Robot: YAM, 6 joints.
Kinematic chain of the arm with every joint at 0, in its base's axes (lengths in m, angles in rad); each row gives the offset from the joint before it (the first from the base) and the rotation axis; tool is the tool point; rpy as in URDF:
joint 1: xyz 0 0 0.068 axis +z
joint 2: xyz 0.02 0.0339 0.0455 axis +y
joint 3: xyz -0.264 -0.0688 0 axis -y
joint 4: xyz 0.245 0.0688 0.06 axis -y
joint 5: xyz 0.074 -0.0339 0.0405 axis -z
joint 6: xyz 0.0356 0 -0.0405 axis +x
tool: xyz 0 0 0 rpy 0 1.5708 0
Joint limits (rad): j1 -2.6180..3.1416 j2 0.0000..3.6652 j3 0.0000..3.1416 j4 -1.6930..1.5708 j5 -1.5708..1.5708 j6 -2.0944..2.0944
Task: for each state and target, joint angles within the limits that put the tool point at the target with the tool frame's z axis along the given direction. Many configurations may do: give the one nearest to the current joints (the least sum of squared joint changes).
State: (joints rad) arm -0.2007 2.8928 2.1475 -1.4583 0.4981 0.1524
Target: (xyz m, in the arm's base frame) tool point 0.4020 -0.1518 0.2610 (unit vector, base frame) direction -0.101 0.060 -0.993
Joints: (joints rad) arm -0.3627 2.3090 2.3134 -1.6912 -0.0203 0.1524
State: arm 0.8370 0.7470 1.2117 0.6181 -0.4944 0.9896
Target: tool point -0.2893 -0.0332 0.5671 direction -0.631 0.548 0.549
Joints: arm 0.1950 0.5060 1.8785 0.9497 -0.7207 0.9896
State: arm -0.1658 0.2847 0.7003 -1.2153 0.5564 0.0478
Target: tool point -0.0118 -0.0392 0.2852 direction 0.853 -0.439 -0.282
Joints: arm 0.5097 0.0020 0.7896 -1.2762 0.9264 0.0478
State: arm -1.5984 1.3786 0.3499 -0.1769 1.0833 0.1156
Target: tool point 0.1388 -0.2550 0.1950 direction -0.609 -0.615 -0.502
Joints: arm -0.9679 1.5948 0.9723 -0.6374 1.0158 0.1156
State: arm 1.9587 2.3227 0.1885 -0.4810 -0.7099 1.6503
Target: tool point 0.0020 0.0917 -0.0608 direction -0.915 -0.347 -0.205
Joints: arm 1.2500 2.7816 0.6177 -0.6573 -0.8618 1.6503
